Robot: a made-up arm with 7 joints.
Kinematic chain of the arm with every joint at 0, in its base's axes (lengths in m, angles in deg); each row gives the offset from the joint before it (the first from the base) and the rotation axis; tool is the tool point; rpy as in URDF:
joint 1: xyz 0 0 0 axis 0.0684 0.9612 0.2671
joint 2: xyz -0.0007 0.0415 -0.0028 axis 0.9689 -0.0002 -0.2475
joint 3: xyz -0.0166 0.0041 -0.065 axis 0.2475 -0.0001 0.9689
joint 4: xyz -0.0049 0 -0.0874 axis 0.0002 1 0
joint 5: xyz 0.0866 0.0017 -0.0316 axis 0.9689 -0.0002 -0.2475
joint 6: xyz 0.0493 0 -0.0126 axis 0.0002 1 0
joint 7: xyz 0.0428 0 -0.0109 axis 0.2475 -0.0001 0.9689
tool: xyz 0 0 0 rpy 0 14.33 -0.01
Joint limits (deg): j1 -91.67..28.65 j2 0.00..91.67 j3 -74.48..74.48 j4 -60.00..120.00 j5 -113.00..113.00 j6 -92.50..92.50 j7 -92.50..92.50
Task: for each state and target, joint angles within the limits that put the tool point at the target. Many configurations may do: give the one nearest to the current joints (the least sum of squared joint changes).
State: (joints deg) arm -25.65 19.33 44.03 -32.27 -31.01 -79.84 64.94
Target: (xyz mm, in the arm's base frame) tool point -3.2 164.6 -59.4
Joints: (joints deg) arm 10.02 0.00 63.13 -34.10 -35.65 -92.50 64.94
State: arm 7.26 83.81 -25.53 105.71 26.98 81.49 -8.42
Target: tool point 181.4 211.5 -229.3
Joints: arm -38.70 36.50 -29.78 72.22 26.33 43.48 -8.42
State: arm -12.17 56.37 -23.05 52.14 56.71 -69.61 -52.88
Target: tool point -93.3 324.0 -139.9
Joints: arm 20.10 68.08 -28.12 81.23 62.09 -46.68 -52.88
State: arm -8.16 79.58 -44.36 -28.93 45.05 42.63 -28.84
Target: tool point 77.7 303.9 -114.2
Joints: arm 11.97 91.67 -38.27 23.12 38.71 58.16 -28.84
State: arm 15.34 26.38 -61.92 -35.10 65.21 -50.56 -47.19
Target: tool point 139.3 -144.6 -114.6
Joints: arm -37.09 0.00 -50.66 2.35 69.89 -30.72 -47.19
